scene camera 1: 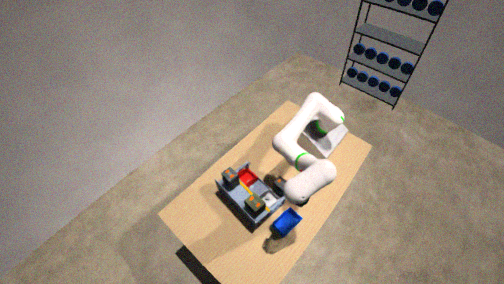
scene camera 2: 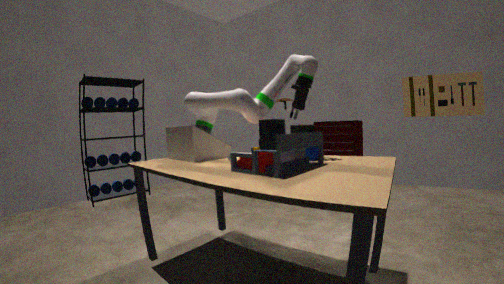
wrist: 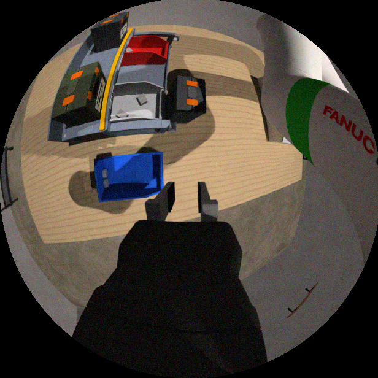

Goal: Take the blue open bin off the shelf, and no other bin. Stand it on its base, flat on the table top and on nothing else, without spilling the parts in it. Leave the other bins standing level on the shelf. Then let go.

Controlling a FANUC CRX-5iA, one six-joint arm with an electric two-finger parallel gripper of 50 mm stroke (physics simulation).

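Frame: origin at the arm's base, x ahead, y left, z up, level; millimetres.
Seen in the pictures: gripper, fingertip midpoint: (scene camera 2: 292, 118); arm's base, origin of the base link: (scene camera 1: 318, 128) (scene camera 2: 200, 135).
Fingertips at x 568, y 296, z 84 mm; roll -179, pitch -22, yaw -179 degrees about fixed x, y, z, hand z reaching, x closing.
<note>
Offsets run from my fingertips to a thing's top centre. "pt": to the spot under its first point. Level surfaces: height alone.
The blue open bin {79 mm ahead, 7 mm left, 168 mm down} (scene camera 1: 286, 223) (scene camera 2: 313, 153) (wrist: 130, 176) stands upright on the table top {243 mm down} (scene camera 1: 210, 235) (scene camera 2: 345, 187) (wrist: 235, 175), beside the shelf (scene camera 1: 237, 206) (scene camera 2: 300, 162) (wrist: 145, 127) and apart from it. Small grey parts (wrist: 105, 177) lie inside it. A red bin {88 mm ahead, 401 mm right, 162 mm down} (scene camera 1: 247, 177) (scene camera 2: 265, 162) (wrist: 147, 50) and a grey-white bin {84 mm ahead, 177 mm right, 162 mm down} (scene camera 1: 269, 200) (wrist: 135, 102) stand in the shelf and look level. My gripper (scene camera 2: 294, 117) (wrist: 186, 190) is open and empty, above the table and clear of the blue bin. In scene camera 1 the arm hides its fingers.
Dark boxes with orange latches {pt 195 mm ahead, 382 mm right, 19 mm down} (scene camera 1: 230, 177) (wrist: 110, 32) and a green one {183 mm ahead, 175 mm right, 44 mm down} (scene camera 1: 255, 203) (wrist: 80, 94) stand on the shelf's top. Another dark box {47 mm back, 177 mm right, 111 mm down} (scene camera 1: 280, 185) (wrist: 189, 97) stands beside the shelf's end. A pale wedge-shaped pedestal (scene camera 1: 327, 142) (scene camera 2: 192, 144) carries the arm.
</note>
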